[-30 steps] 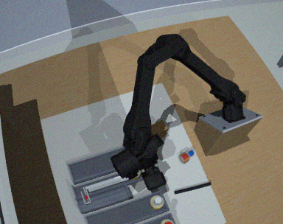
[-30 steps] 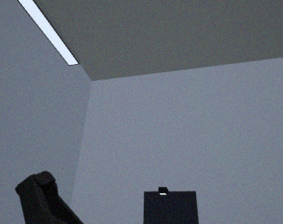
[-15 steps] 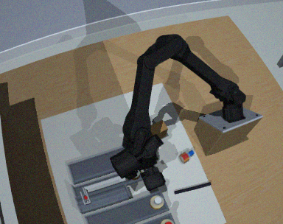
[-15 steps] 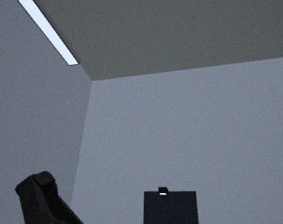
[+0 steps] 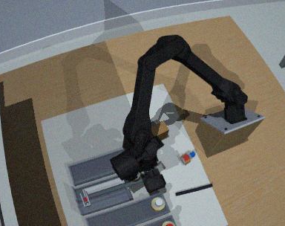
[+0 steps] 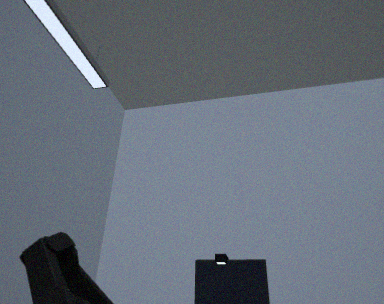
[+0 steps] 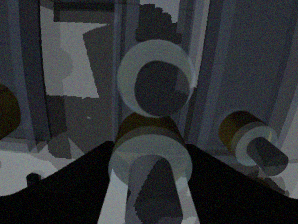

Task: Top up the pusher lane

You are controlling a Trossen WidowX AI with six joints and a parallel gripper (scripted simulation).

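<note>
My gripper tip is 14 cm short of the grey lane rack, 5 cm to the right of it and 3 cm above it. Round my gripper tip: red mark (22 cm ahead, 7 cm to the left, 2 cm above); white pusher plate (14 cm ahead, 5 cm to the left); black rod (16 cm behind, 10 cm to the left, 5 cm below).
</note>
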